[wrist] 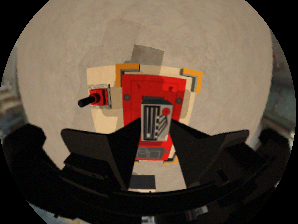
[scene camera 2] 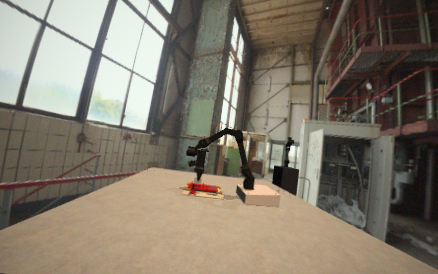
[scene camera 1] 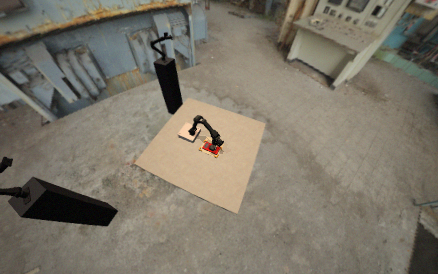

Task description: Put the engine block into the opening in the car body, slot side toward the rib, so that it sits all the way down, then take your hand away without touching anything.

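A grey engine block (wrist: 155, 114) is held by the gripper (wrist: 155, 121).
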